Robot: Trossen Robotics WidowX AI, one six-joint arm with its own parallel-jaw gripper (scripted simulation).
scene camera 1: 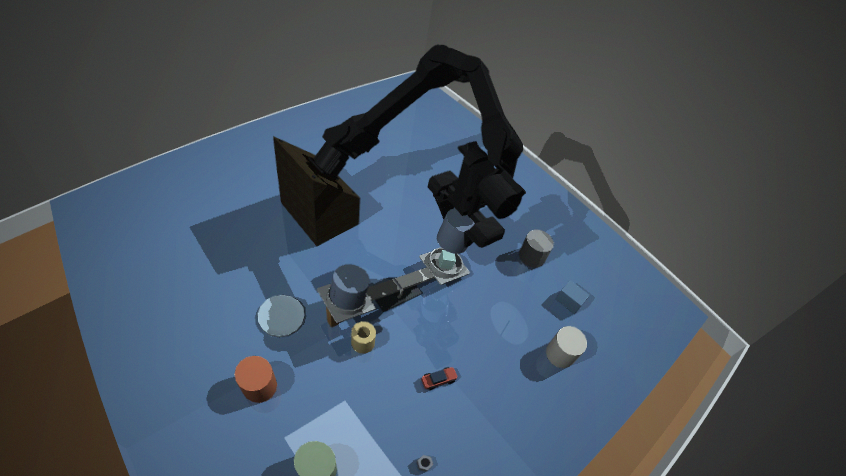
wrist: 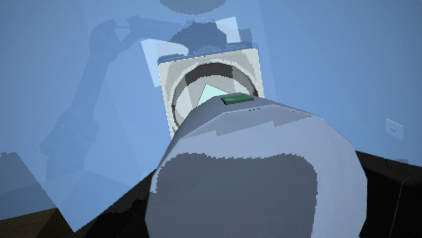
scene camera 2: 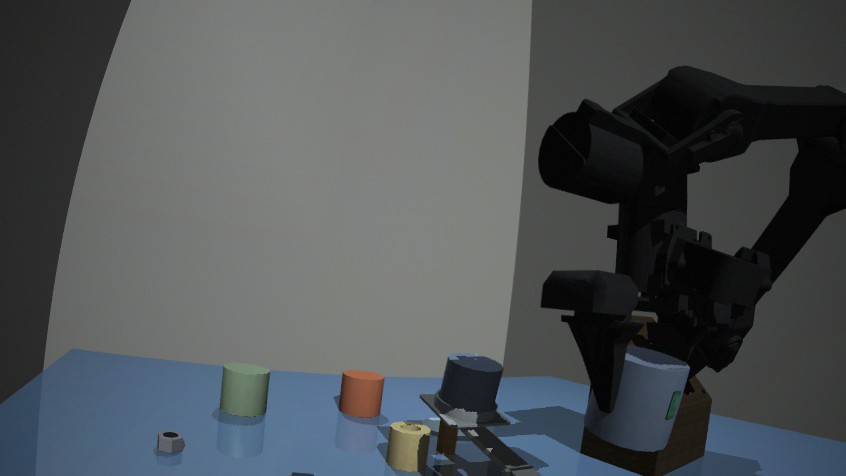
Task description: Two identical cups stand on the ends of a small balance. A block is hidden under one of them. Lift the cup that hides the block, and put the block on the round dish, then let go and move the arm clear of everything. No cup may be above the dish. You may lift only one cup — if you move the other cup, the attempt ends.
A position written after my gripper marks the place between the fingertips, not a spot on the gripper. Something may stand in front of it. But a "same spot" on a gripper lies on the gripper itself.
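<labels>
My gripper shows in scene camera 1, and there's an orange cylinder in that picture too. Scene camera 2 has my gripper and the orange cylinder as well. My gripper is also there in the wrist view (240, 164), but the cylinder is out of frame in the wrist view. On my gripper, (scene camera 1: 443, 203) and (scene camera 2: 654, 329) are the same spot. On the cylinder, (scene camera 1: 273, 373) is the same spot as (scene camera 2: 361, 392).
</labels>
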